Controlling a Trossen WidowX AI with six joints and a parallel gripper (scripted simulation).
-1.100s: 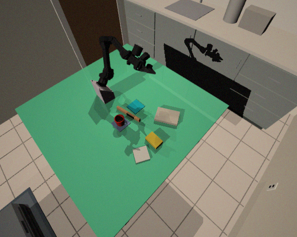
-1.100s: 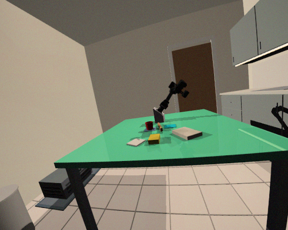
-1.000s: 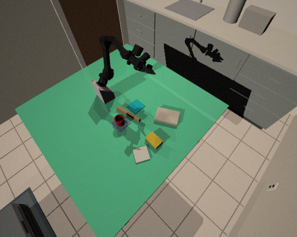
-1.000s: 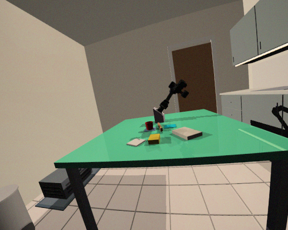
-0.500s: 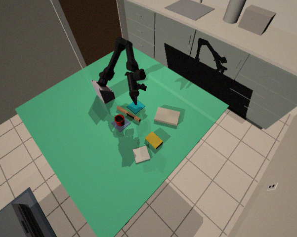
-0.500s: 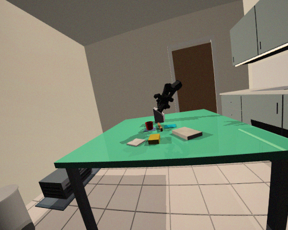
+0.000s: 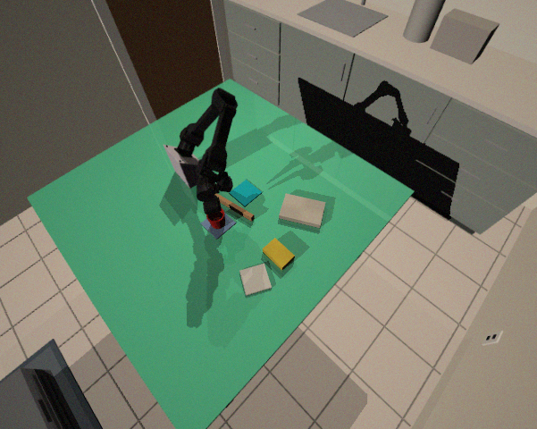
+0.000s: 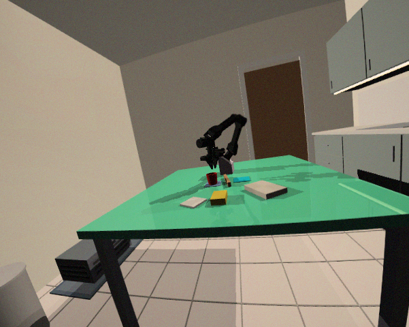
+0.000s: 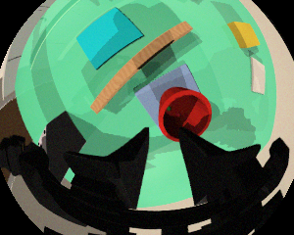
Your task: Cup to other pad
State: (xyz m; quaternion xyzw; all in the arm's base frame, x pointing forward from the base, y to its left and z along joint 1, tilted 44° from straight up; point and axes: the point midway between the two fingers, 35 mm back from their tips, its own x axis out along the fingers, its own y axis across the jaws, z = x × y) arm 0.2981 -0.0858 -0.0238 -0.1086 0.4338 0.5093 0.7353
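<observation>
Right now my gripper tip is 60 mm above the red cup, 30 mm short of it and 20 mm to the left of it. From my gripper tip the other things lie so: blue-grey pad 110 mm below, 30 mm ahead, 20 mm to the right; flat white tile 320 mm ahead, 100 mm below, 80 mm to the right; brown wooden bar 100 mm below, 80 mm to the left, 10 mm ahead.
</observation>
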